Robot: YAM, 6 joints.
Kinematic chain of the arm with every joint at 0, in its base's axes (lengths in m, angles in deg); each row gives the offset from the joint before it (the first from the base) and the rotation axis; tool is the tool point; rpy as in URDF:
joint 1: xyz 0 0 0.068 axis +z
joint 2: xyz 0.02 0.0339 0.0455 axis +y
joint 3: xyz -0.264 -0.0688 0 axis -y
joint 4: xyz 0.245 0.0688 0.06 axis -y
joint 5: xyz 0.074 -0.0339 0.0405 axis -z
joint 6: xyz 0.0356 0 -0.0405 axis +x
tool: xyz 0 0 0 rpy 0 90 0
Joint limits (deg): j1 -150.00..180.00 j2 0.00..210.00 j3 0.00..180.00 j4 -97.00..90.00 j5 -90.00..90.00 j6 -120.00..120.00
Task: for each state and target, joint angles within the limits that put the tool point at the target. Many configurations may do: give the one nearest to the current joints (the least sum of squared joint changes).
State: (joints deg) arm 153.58 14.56 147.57 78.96 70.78 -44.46
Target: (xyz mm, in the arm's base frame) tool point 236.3 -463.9 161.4
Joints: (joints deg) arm 113.19 13.83 166.69 90.00 75.84 -44.46
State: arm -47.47 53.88 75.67 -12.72 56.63 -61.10
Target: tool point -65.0 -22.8 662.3
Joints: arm -7.02 53.94 120.56 3.41 59.19 -61.10
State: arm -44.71 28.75 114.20 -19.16 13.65 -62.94
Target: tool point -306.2 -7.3 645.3
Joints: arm 0.54 53.87 159.50 9.72 7.15 -62.94
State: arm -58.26 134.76 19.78 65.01 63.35 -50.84
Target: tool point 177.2 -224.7 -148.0
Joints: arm -45.85 166.34 51.78 60.63 55.60 -50.84
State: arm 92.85 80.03 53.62 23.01 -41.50 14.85
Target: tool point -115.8 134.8 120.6
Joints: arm 121.77 67.70 11.98 10.60 -50.49 14.85
